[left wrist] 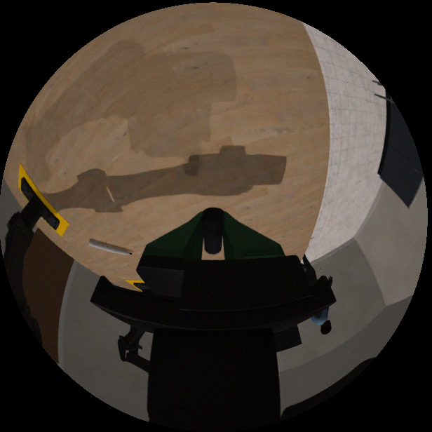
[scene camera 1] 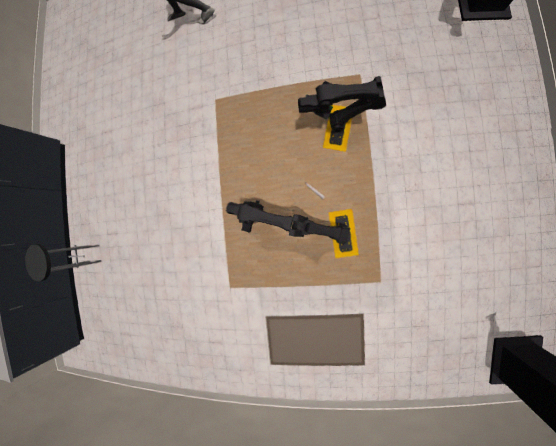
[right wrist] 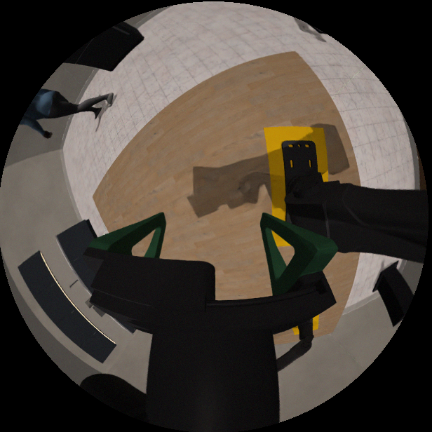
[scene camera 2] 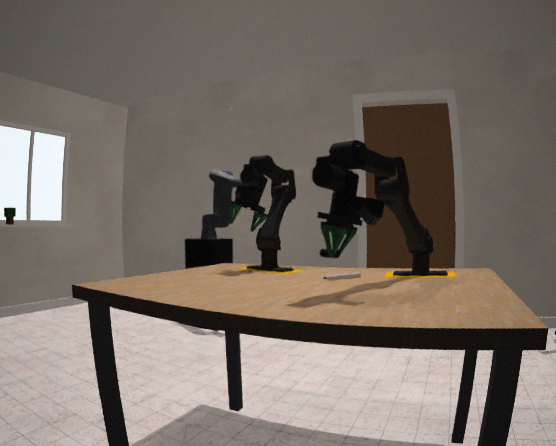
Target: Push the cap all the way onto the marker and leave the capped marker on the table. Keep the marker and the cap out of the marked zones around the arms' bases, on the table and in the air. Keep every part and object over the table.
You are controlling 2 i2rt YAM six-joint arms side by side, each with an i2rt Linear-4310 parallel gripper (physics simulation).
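Frame: origin at the left arm's base, x back, y right, z up, level; centimetres.
Where they show: left gripper, fingertip midpoint: [scene camera 1: 256, 207] [scene camera 2: 333, 257]; right gripper, fingertip midpoint: [scene camera 2: 241, 227]; left arm's base, link origin: [scene camera 1: 343, 233] [scene camera 2: 420, 274]; right arm's base, link origin: [scene camera 1: 338, 127] [scene camera 2: 269, 269].
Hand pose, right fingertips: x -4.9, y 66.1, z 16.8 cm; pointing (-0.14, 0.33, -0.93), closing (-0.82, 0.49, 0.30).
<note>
Each offset is from my right fingertips to the top centre of the thing. "pt": to the spot under its first point. Level surfaces: height alone.
The pale grey marker {dx -7.4, dy -39.6, dz -15.0 cm} [scene camera 1: 315, 190] [scene camera 2: 342, 275] [left wrist: 110, 247] lies on the table {dz -16.8 cm} [scene camera 1: 260, 150] [scene camera 2: 150, 295], between the two arm bases. Its dark tip [left wrist: 131, 253] points toward the lower middle in the left wrist view. My left gripper [scene camera 2: 331, 248] [left wrist: 212, 216] is shut on the cap [left wrist: 213, 237], a dark cylinder, and holds it above the table, apart from the marker. My right gripper [scene camera 2: 245, 222] [right wrist: 212, 217] is open and empty, raised above the table near its own base. The marker does not show in the right wrist view.
Yellow marked zones {pt dx +4.2, dy -14.2, dz -16.8 cm} [scene camera 1: 327, 143] {pt dx +10.6, dy -71.9, dz -16.7 cm} [scene camera 1: 355, 242] surround both arm bases. The right arm [scene camera 1: 350, 91] reaches past the table's edge at its elbow. A person's legs [scene camera 1: 192, 7] show on the floor beyond the table. A stool [scene camera 1: 38, 262] and dark cabinets [scene camera 1: 30, 215] stand off the table.
</note>
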